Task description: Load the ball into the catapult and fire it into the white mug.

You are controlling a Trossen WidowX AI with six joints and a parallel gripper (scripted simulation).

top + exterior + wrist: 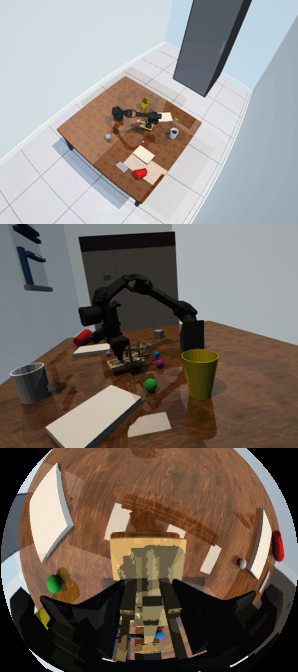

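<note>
Right now the purple ball is 16 cm behind my gripper tip, 3 cm to the left of it and 4 cm below it. Also, from my gripper tip: blue ball (18 cm behind, 9 cm to the right, 4 cm below); then green ball (10 cm behind, 18 cm to the left, 4 cm below); then wooden catapult (6 cm behind, 1 cm to the right, 2 cm above).
</note>
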